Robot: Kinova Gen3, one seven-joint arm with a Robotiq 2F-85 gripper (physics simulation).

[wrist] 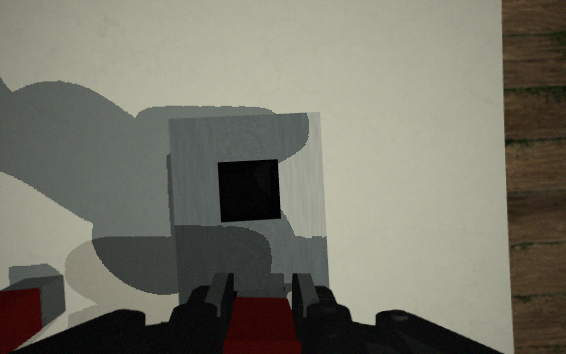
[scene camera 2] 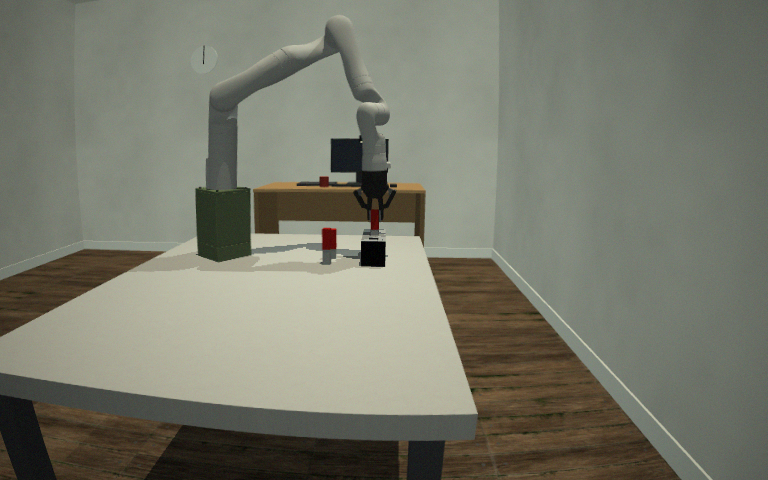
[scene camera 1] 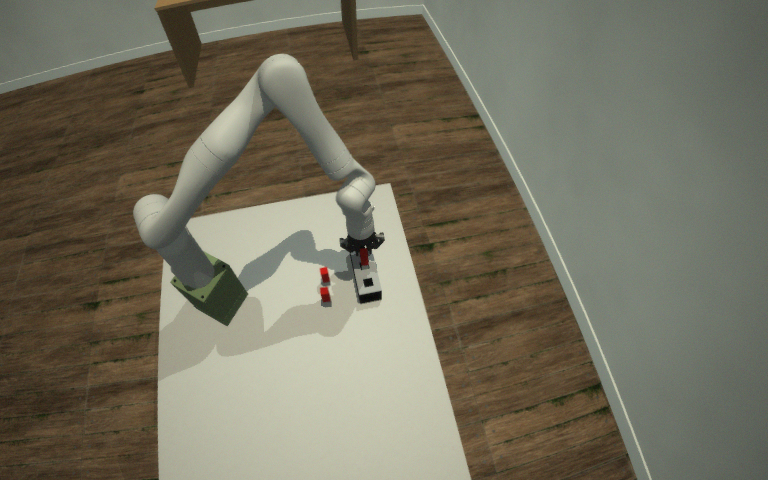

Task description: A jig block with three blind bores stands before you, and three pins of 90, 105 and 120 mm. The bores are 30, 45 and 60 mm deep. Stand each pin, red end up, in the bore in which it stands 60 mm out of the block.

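Places are measured from the arm's base along level axes (x right, y up, z back), in centimetres.
Pixels of known places: gripper, fingertip midpoint: (wrist: 262,298) (scene camera 2: 375,221) (scene camera 1: 363,254); arm's base at its link origin: (scene camera 2: 222,188) (scene camera 1: 199,273).
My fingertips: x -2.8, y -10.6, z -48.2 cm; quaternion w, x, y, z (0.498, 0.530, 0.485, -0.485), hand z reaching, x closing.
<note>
For each thing: its middle in the pictures, then the offset to it from my fingertips. Level surfaces: height alone.
- jig block at the middle of its body: (wrist: 256,295) (scene camera 2: 374,246) (scene camera 1: 364,270) dx +2.0, dy -7.4, dz +0.3 cm
- far pin at the middle of its body: (scene camera 2: 332,243) (scene camera 1: 325,277) dx +2.1, dy -6.6, dz +13.1 cm
- white table at its surface level: dy -11.1 cm
The jig block (scene camera 1: 369,296) (scene camera 2: 373,253) (wrist: 197,145) stands near the table's right edge. Its near bore (scene camera 1: 368,281) (wrist: 249,191) is empty. My gripper (scene camera 1: 363,249) (scene camera 2: 374,216) (wrist: 262,298) is shut on a pin (scene camera 1: 364,257) (scene camera 2: 374,220) (wrist: 262,325), upright with its red end up. The pin's lower end appears to be in the middle bore; its depth and the far bore are hidden. Two other pins stand red end up left of the block: a far pin (scene camera 1: 324,275) and a near pin (scene camera 1: 325,294) (scene camera 2: 326,240). Part of one pin (wrist: 20,315) shows in the wrist view.
The arm's green pedestal (scene camera 1: 226,300) (scene camera 2: 223,223) stands at the left of the white table (scene camera 1: 294,407) (scene camera 2: 237,339) (wrist: 410,125). A wooden desk (scene camera 1: 182,45) (scene camera 2: 305,208) with a monitor (scene camera 2: 345,155) and a red mug (scene camera 2: 323,181) stands behind, apart from the table.
</note>
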